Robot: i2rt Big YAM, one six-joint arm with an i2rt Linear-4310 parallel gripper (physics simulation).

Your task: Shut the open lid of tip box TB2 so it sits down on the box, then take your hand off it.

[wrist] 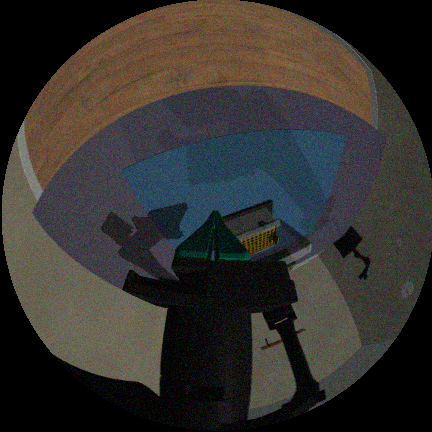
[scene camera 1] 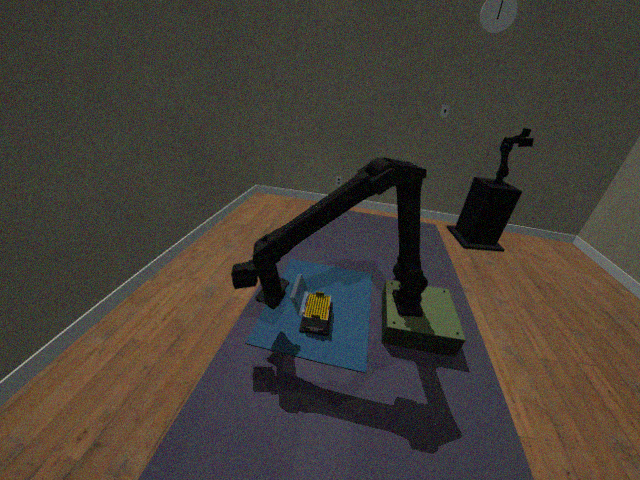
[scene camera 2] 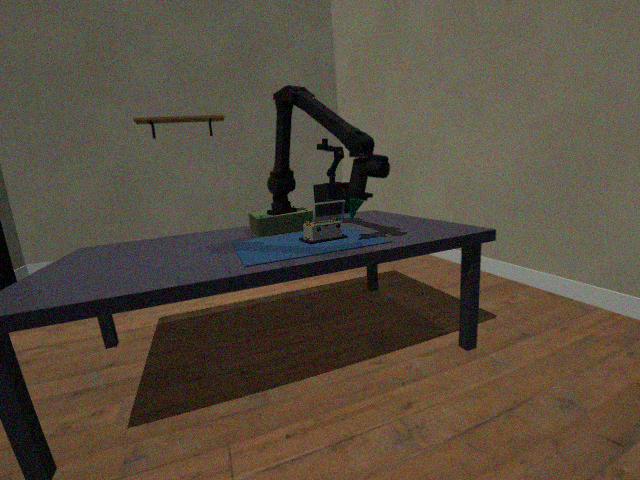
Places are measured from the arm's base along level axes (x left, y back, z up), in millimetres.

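Where they show: gripper, fingertip midpoint: (wrist: 215, 214) (scene camera 1: 276, 305) (scene camera 2: 350, 219); arm's base, origin of the base link: (scene camera 1: 406, 304) (scene camera 2: 282, 212).
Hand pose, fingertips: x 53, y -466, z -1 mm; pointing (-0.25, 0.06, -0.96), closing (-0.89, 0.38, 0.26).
Each offset is from my fingertips to the centre of the thing. Level surfaces: height alone.
Tip box TB2 @[dx -33, dy +142, dz -48 mm] (scene camera 1: 314, 324) (scene camera 2: 323, 231) stands on the blue mat, its yellow rack (scene camera 1: 317, 305) (wrist: 260, 241) showing. Its clear lid @[dx -39, dy +76, dz +24 mm] (scene camera 1: 297, 291) (scene camera 2: 329, 209) (wrist: 300, 251) stands open, roughly upright, on the side away from the arm's base. My gripper (scene camera 2: 353, 217) (wrist: 215, 214) is shut and empty, its green fingers pointing down. It is beyond the open lid, off towards one end of it; in scene camera 2 the fingertips are beside the lid, at about its lower part. A gap shows between gripper and lid in scene camera 1. In the wrist view the fingers hide part of the box.
The blue mat @[dz -81 mm] (scene camera 1: 351, 330) (scene camera 2: 268, 250) (wrist: 225, 150) lies on the purple table @[dz -84 mm] (scene camera 1: 330, 423) (scene camera 2: 155, 263). The arm's green base block (scene camera 1: 444, 322) (scene camera 2: 263, 223) stands across the box from the gripper. A dark pedestal with a small arm (scene camera 1: 488, 211) stands farther off.
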